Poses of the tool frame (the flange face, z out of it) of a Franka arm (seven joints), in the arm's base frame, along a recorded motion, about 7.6 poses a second.
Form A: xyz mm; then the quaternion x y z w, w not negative.
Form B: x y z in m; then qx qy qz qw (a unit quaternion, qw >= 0). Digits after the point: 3 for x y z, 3 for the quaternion.
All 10 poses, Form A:
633 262 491 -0.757 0.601 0.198 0.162
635 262 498 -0.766 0.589 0.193 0.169
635 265 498 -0.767 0.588 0.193 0.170
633 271 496 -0.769 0.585 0.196 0.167
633 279 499 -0.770 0.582 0.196 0.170
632 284 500 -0.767 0.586 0.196 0.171
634 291 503 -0.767 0.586 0.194 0.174
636 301 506 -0.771 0.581 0.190 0.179
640 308 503 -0.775 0.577 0.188 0.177
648 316 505 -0.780 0.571 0.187 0.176
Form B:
0.633 0.262 0.491 -0.757 0.601 0.198 0.162
0.635 0.262 0.498 -0.766 0.589 0.193 0.169
0.635 0.265 0.498 -0.767 0.588 0.193 0.170
0.633 0.271 0.496 -0.769 0.585 0.196 0.167
0.633 0.279 0.499 -0.770 0.582 0.196 0.170
0.632 0.284 0.500 -0.767 0.586 0.196 0.171
0.634 0.291 0.503 -0.767 0.586 0.194 0.174
0.636 0.301 0.506 -0.771 0.581 0.190 0.179
0.640 0.308 0.503 -0.775 0.577 0.188 0.177
0.648 0.316 0.505 -0.780 0.571 0.187 0.176

